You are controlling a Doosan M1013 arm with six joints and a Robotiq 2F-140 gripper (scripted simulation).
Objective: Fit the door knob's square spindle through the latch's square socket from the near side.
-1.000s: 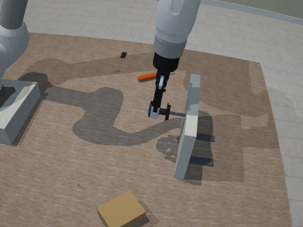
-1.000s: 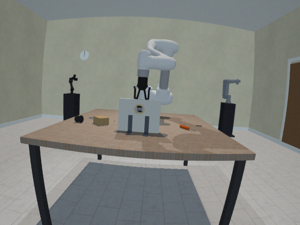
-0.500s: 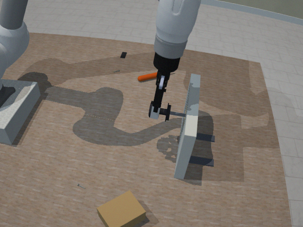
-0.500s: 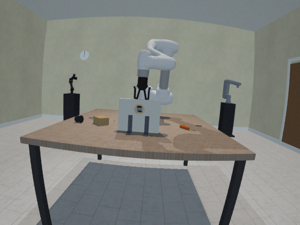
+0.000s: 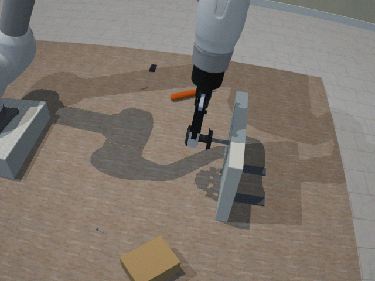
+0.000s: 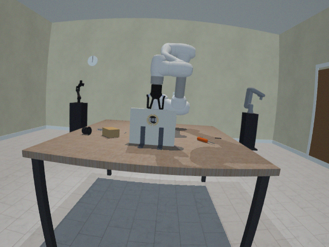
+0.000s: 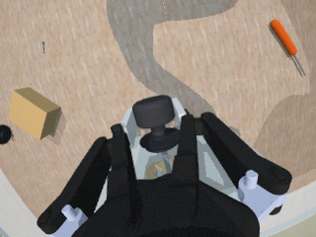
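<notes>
Now: hand 110 mm short of the white door panel and 50 mm above it. From my hand the other things lie so: tan box: 40 mm behind, 340 mm to the right, 160 mm below; small black piece: 270 mm behind, 530 mm to the left, 190 mm below; small screw: 200 mm behind, 260 mm to the right, 190 mm below.
</notes>
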